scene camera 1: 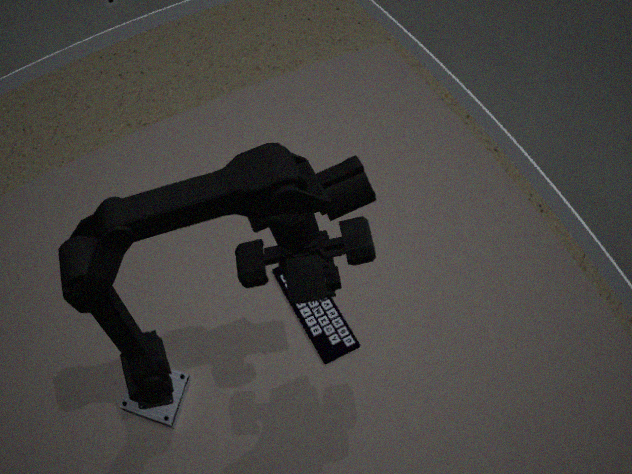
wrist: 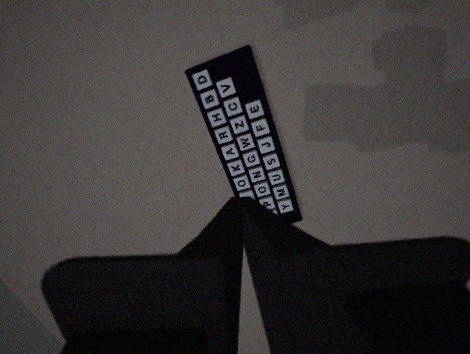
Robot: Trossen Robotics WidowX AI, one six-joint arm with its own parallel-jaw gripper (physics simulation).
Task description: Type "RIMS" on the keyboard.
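The black keyboard with pale letter keys lies flat at a slant, partly hidden by the gripper in both views. In the wrist view, the R key is in the left column, and the S key and M key are in the right column. The I key cannot be made out. My gripper is shut and empty. Its tips appear over the keyboard's lower end in the wrist view, covering keys near P and Q; they look raised above it.
The arm's pale base plate is at the lower left of the scene view. Shadows of the arm fall on the surface between the base and the keyboard and below them. A speckled tan band runs along the far edge.
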